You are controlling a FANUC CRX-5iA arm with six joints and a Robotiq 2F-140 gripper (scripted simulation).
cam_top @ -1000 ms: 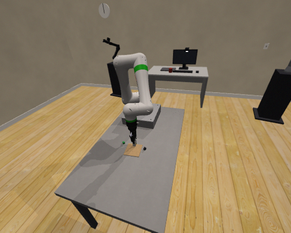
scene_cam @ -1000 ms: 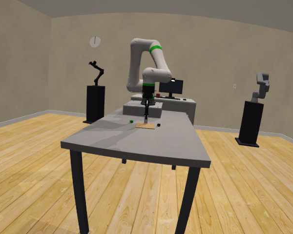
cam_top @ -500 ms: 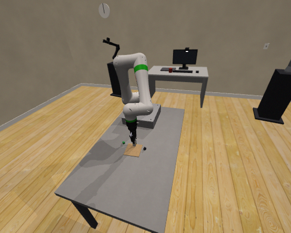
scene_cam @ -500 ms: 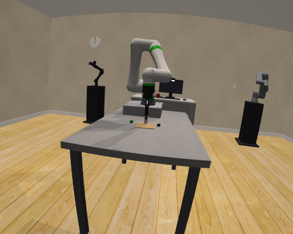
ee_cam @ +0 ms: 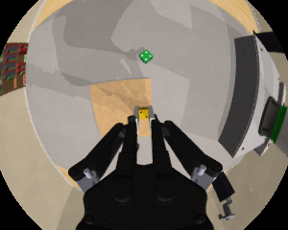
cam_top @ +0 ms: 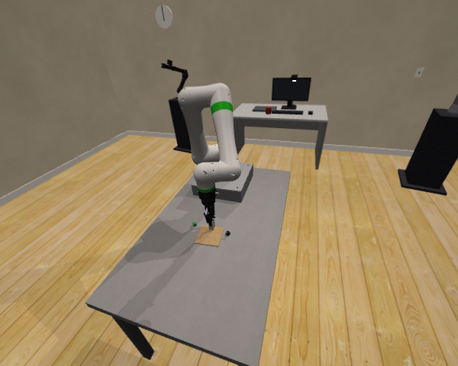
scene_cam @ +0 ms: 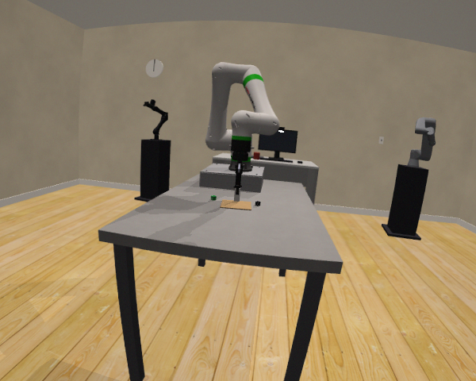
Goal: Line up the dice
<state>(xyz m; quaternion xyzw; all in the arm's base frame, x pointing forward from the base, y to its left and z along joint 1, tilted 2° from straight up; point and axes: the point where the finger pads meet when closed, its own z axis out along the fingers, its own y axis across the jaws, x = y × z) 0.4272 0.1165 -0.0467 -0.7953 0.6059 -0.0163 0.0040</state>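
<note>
My hand is 2 cm above the yellow die. From my hand the other things lie so: tan mat 5 cm ahead, 4 cm below, 1 cm to the left; green die 11 cm to the right, 3 cm below, 2 cm ahead; black die 11 cm to the left, 3 cm below.
</note>
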